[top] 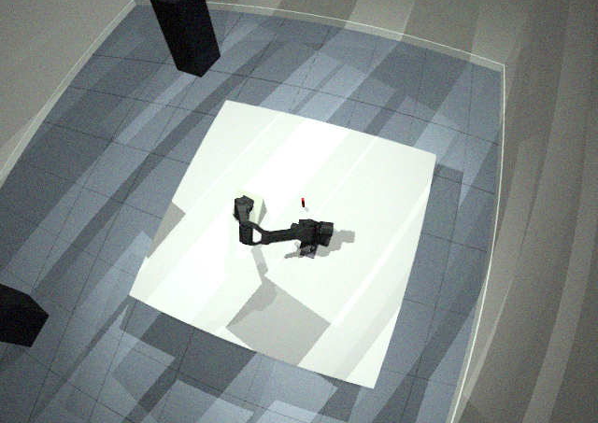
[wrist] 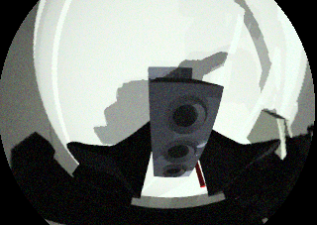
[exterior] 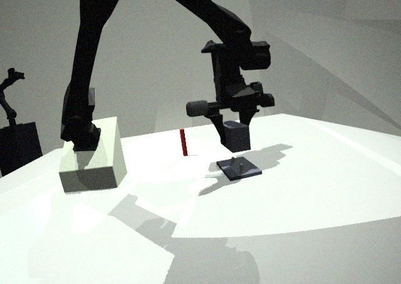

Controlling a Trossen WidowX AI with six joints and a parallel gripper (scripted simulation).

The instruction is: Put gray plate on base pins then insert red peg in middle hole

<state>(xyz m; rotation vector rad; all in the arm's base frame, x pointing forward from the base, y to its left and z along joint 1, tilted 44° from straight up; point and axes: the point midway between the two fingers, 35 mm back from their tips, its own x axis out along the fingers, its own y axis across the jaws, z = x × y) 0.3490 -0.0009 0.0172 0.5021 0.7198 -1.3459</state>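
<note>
My gripper tip is 50 mm above the base. From my gripper tip the other things lie so: gray plate 30 mm above; red peg 170 mm to the left, 130 mm behind, 20 mm below.
</note>
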